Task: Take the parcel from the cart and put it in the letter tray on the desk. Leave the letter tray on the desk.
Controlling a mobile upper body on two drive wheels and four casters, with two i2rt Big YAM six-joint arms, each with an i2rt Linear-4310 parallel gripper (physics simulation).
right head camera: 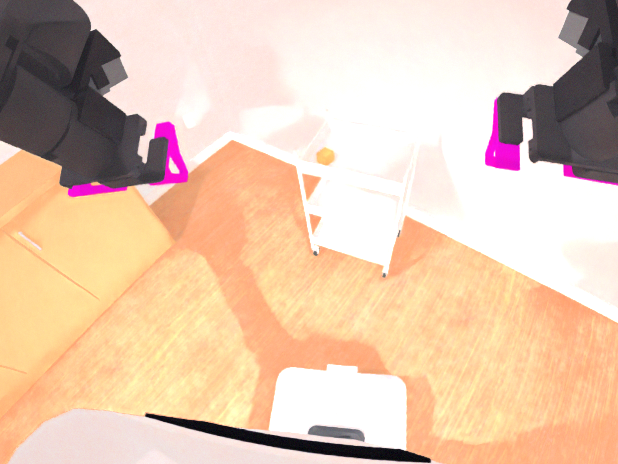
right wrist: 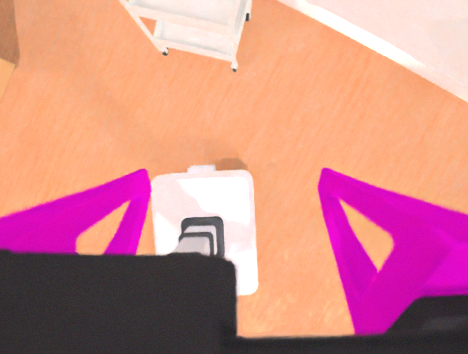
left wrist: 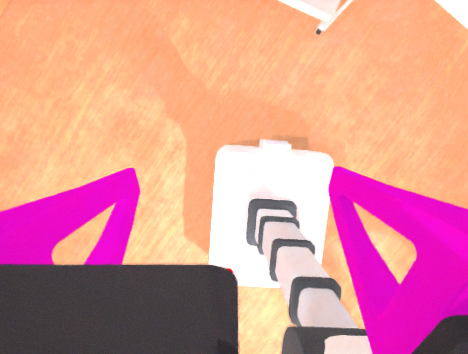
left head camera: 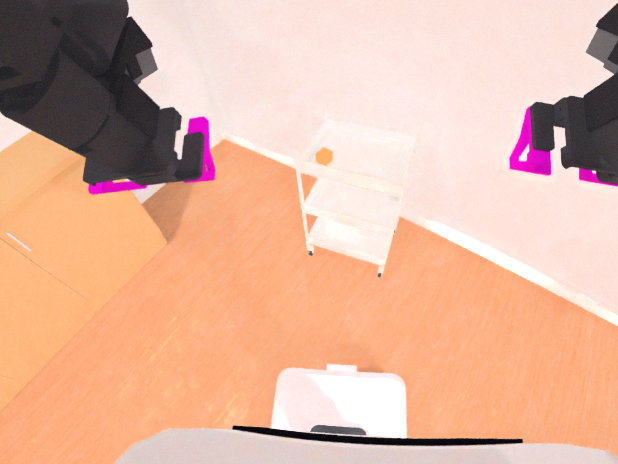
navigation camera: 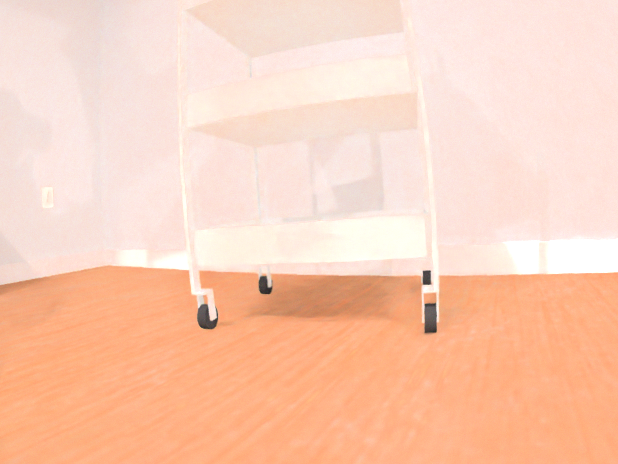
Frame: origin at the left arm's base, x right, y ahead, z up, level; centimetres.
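Seen in the pictures: left gripper, fingertip midpoint: (right head camera: 155,181) (left wrist: 233,178) (left head camera: 178,178); right gripper, fingertip midpoint: (right head camera: 526,164) (right wrist: 234,178) (left head camera: 546,168).
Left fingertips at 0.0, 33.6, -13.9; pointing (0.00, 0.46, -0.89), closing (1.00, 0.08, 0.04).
A point is followed by its place in that frame, as x, y, z.
The parcel, a small orange block (left head camera: 324,156) @(11.7, 107.2, -69.7) (right head camera: 325,156) @(11.8, 107.1, -69.7), lies on the top shelf of the white three-shelf cart (left head camera: 350,180) @(22.7, 95.9, -72.7) (right head camera: 353,180) @(23.7, 95.6, -72.5) (right wrist: 200,50) @(25.4, 95.0, -122.8) (navigation camera: 310,242) @(23.3, 95.7, -124.5), near its left side in both head views. A lower corner of the cart shows at the top of the left wrist view. My left gripper (left head camera: 150,183) (right head camera: 125,183) (left wrist: 233,178) @(0.0, 33.6, -13.9) is open and empty, left of the cart in the head views. My right gripper (left head camera: 565,172) @(44.8, 35.6, -12.7) (right head camera: 544,169) @(44.8, 35.6, -12.7) (right wrist: 234,178) @(44.8, 35.6, -12.7) is open and empty, right of the cart. The letter tray does not show.
A light wooden furniture piece (left head camera: 65,260) @(-118.0, 61.0, -92.6) (right head camera: 55,270) @(-123.5, 52.0, -89.6) with a handle stands at the left; I cannot tell whether it is the desk. Pale walls meet in a corner behind the cart. My white base (left head camera: 345,400) @(24.5, 20.4, -115.0) (right head camera: 345,400) @(24.9, 20.7, -115.0) (left wrist: 230,200) @(4.0, 8.7, -115.0) (right wrist: 245,220) @(43.9, 7.7, -115.0) shows low in front.
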